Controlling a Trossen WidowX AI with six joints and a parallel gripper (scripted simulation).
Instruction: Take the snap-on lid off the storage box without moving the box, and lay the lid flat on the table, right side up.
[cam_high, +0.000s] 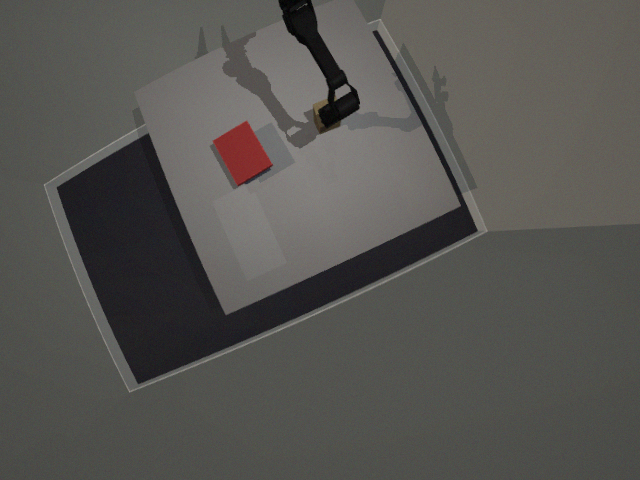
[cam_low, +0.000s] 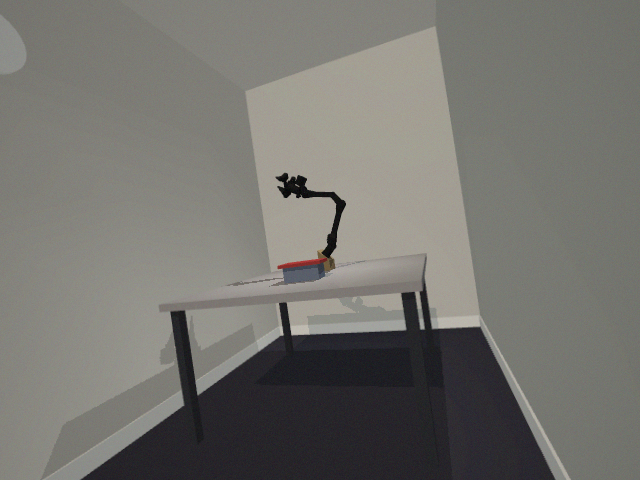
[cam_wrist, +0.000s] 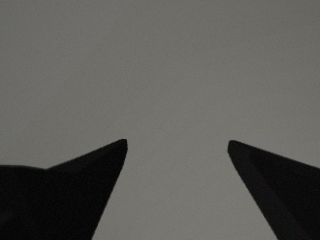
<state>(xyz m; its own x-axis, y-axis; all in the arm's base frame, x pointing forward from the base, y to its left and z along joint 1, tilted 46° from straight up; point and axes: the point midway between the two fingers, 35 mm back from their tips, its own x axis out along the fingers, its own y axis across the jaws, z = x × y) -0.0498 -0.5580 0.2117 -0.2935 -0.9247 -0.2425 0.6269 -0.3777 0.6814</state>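
The red lid lies 57 cm below my gripper tip, 40 cm ahead of it and 23 cm to the left of it. From my gripper tip the other things lie so: storage box 62 cm below, 40 cm ahead, 23 cm to the left.
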